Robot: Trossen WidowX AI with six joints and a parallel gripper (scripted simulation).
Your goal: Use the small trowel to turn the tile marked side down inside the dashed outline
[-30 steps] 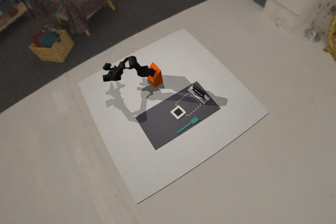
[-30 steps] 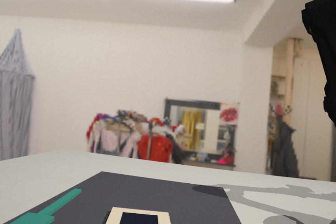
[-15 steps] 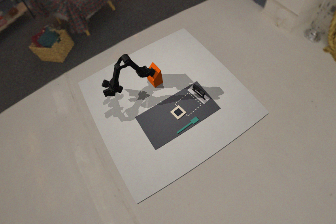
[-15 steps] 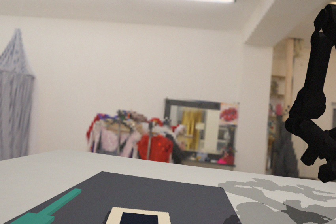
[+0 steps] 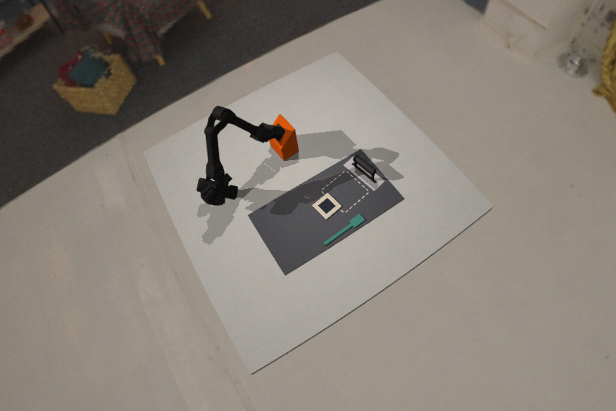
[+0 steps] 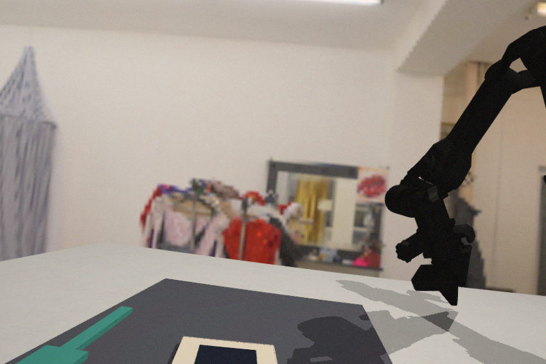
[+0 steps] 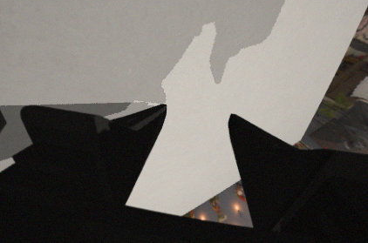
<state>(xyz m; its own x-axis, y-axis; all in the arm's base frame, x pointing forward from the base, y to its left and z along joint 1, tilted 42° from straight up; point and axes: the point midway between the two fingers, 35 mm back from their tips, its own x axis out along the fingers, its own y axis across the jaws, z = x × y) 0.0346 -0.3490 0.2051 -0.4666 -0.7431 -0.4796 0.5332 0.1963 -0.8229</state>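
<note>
The tan square tile lies 380 mm to the left of my gripper tip, 380 mm ahead of it and 20 mm below it. The rest, counted from my gripper tip: teal trowel (520 mm ahead, 390 mm to the left, 20 mm below); dark mat (380 mm to the left, 380 mm ahead, 40 mm below).
</note>
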